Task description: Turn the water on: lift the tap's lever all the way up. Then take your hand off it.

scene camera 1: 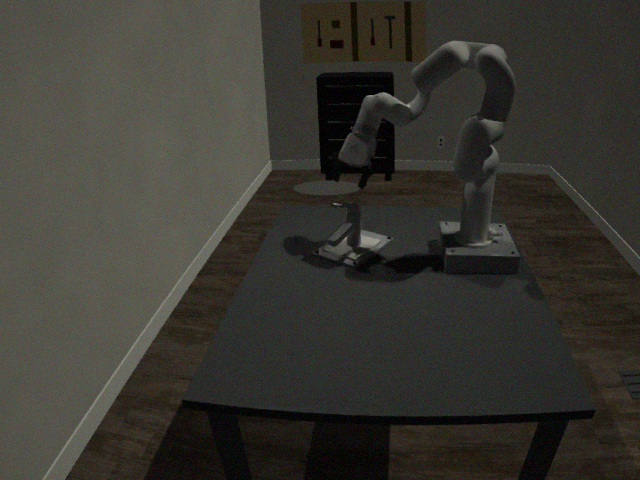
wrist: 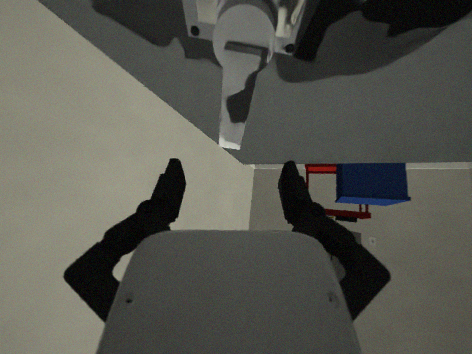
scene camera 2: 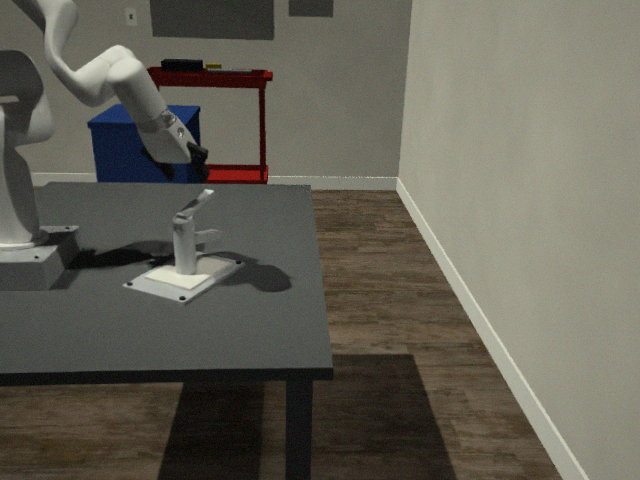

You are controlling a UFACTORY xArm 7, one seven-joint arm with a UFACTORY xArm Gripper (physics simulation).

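Frame: origin at the arm's base, x back, y left, z down, level; metres.
Where they show: gripper, between the fingertips: (scene camera 1: 347, 184) (wrist: 232, 171) (scene camera 2: 189, 177); arm's base, origin of its link: (scene camera 1: 473, 239) (scene camera 2: 19, 241).
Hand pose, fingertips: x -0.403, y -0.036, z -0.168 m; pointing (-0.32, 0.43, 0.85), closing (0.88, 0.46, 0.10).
Things, the pixels of their top centre, and the offset from my fingertips. "spot": a spot on its surface instead. Level surfaces: height alone.
- white tap, a spot on its surface: (wrist: 242, 30) spot: dy -0.045, dx +0.019, dz +0.089 m
- spout, centre of its top: (scene camera 2: 202, 228) (scene camera 1: 341, 227) dy +0.026, dx -0.021, dz +0.134 m
- dark table, height of its surface: dz +0.233 m
The white tap (scene camera 1: 354, 227) (scene camera 2: 184, 248) (wrist: 242, 30) stands upright on its square base plate (scene camera 1: 383, 239) (scene camera 2: 155, 289). Its lever (scene camera 1: 338, 205) (scene camera 2: 195, 204) (wrist: 234, 85) slants steeply upward from the top of the body, with its free end highest in scene camera 2. The spout (scene camera 1: 339, 234) (scene camera 2: 208, 236) sticks out below the lever. My gripper (scene camera 1: 349, 181) (scene camera 2: 187, 178) (wrist: 232, 171) is open and empty. It hangs above the lever, and in the wrist view the lever's end shows a little beyond the wide-spread fingertips, with a gap between them.
The tap's plate rests on the dark table (scene camera 1: 387, 335) (scene camera 2: 155, 335) (wrist: 375, 110), beside the arm's base block (scene camera 1: 480, 263) (scene camera 2: 25, 273). A blue cabinet (scene camera 2: 116, 149) (wrist: 372, 180) and a red cart (scene camera 2: 262, 129) stand beyond the table. A black drawer cabinet (scene camera 1: 356, 103) stands against the back wall.
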